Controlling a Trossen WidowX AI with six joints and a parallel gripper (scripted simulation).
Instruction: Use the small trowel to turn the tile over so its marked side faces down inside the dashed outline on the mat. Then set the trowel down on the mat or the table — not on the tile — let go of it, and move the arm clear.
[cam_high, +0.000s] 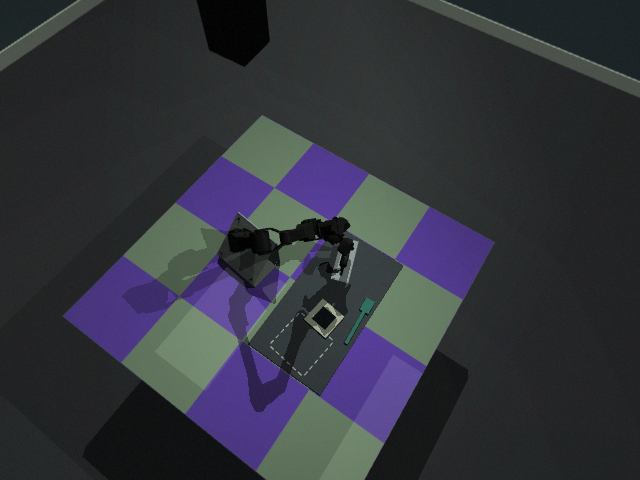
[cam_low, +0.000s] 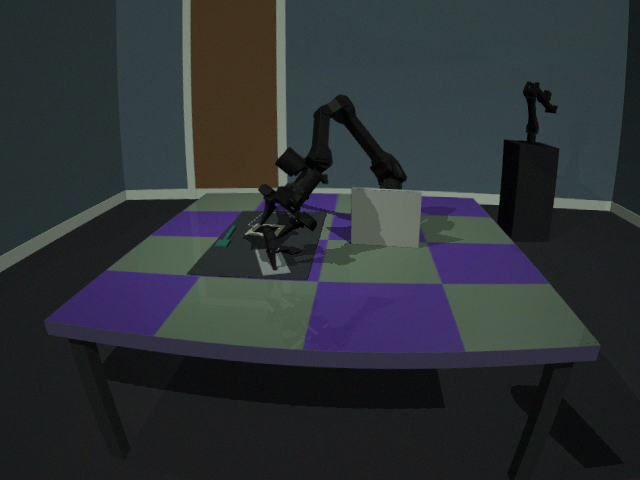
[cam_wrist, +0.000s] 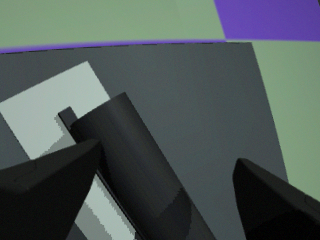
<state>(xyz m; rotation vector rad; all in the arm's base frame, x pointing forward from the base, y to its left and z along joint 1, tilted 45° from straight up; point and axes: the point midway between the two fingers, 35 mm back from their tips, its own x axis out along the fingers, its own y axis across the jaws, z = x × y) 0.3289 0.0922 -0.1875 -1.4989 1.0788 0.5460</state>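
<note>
The green trowel is 18 cm ahead of my gripper tip, 21 cm to the right of it and 9 cm below it. The rest, counted from my gripper tip: dark mat (4 cm ahead, 23 cm to the right, 12 cm below); tile (6 cm ahead, 29 cm to the right, 9 cm below).
</note>
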